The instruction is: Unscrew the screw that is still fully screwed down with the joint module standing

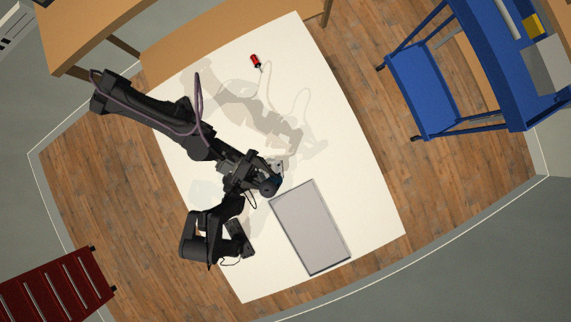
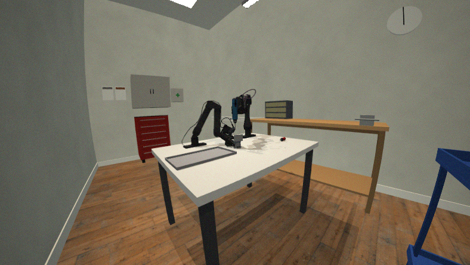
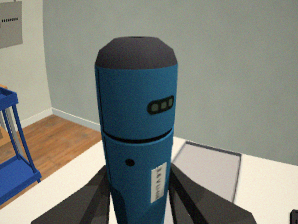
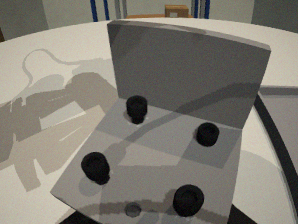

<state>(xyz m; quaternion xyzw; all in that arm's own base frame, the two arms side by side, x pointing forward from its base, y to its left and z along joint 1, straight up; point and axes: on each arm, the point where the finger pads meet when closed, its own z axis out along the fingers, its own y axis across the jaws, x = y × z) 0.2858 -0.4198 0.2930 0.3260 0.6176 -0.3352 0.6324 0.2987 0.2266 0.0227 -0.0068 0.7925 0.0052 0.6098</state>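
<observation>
Right now the grey bracket is 5 cm above my right hand. Round my right hand: flat grey tray 32 cm to the right, 4 cm ahead, 2 cm below; red-handled screwdriver 47 cm to the left, 11 cm ahead, 1 cm below.
</observation>
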